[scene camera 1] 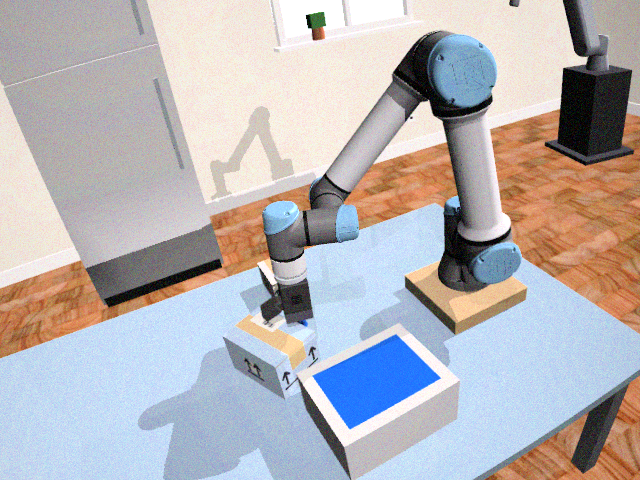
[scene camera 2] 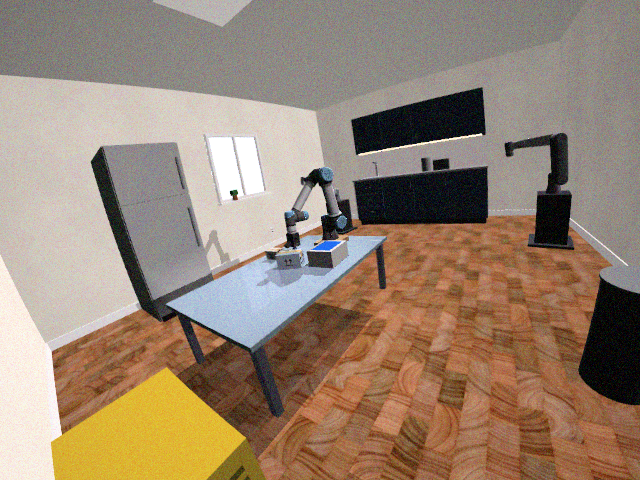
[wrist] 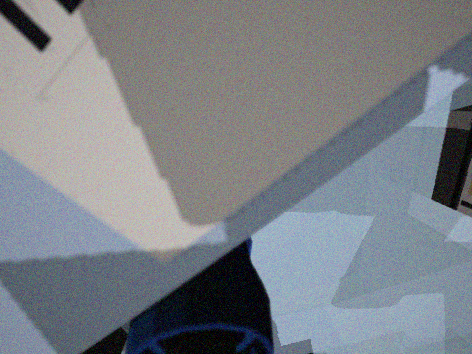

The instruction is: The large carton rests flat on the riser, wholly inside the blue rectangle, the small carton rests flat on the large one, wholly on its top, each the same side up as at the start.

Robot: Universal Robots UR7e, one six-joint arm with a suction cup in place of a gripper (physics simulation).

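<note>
The large carton (scene camera 1: 263, 364) (scene camera 2: 289, 259) is grey-white with a tan tape band and up-arrows. It stands flat on the table just left of the riser. The riser (scene camera 1: 404, 429) (scene camera 2: 328, 259) is a white block with the blue rectangle (scene camera 1: 375, 378) on top, and nothing lies on it. The small carton (scene camera 1: 267, 276) (scene camera 2: 271, 254) sits on the table behind the large one, partly hidden by the wrist. My suction cup (scene camera 1: 303, 323) (scene camera 2: 292, 248) (wrist: 199, 337) is low over the large carton's top near its right edge and holds nothing. In the wrist view the shaded carton top (wrist: 234, 105) fills the upper part.
The light-blue table (scene camera 1: 151, 381) carries everything. The arm's base stands on a wooden plinth (scene camera 1: 461, 314) at the back right of the riser. A grey fridge (scene camera 1: 128, 143) stands beyond the table's far left edge.
</note>
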